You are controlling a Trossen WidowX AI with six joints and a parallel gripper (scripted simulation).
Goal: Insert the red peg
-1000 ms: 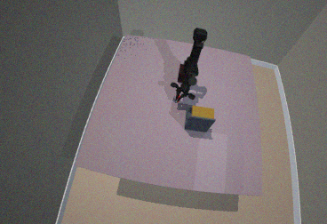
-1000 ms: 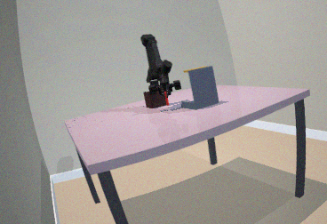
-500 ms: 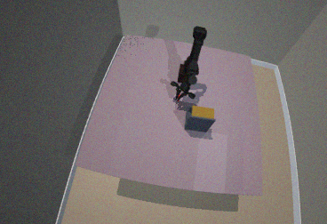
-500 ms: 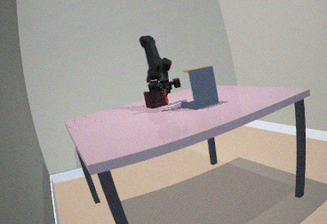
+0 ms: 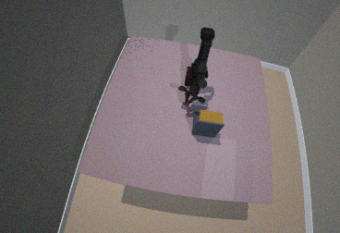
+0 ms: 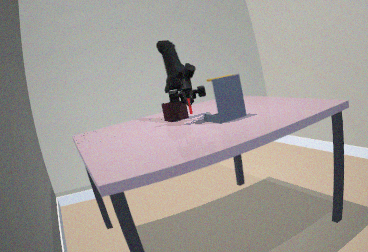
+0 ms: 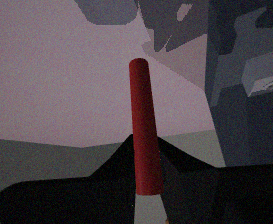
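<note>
Right now the yellow roof is 170 mm to the left of my gripper tip, 110 mm above it and 80 mm ahead of it. Also, from my gripper tip: red peg: 30 mm behind, 10 mm to the left, 10 mm below.
</note>
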